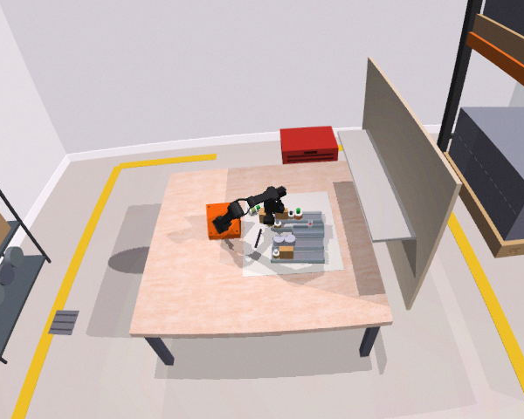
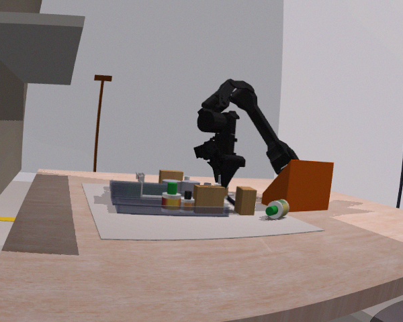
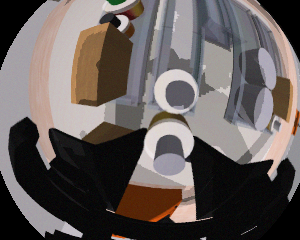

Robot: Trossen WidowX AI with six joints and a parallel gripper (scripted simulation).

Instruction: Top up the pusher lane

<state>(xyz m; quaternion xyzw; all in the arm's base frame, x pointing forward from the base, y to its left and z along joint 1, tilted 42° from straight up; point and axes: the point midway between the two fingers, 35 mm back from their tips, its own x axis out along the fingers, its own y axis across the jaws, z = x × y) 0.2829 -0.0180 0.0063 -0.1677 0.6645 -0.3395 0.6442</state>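
The black-lidded jar lies 13 cm ahead of my gripper tip, 5 cm to the left of it and 2 cm below it. From my gripper tip the other things lie so: pusher plate (14 cm ahead, 6 cm to the right, 1 cm below); sprung lane (18 cm ahead, 7 cm to the right, 4 cm below).
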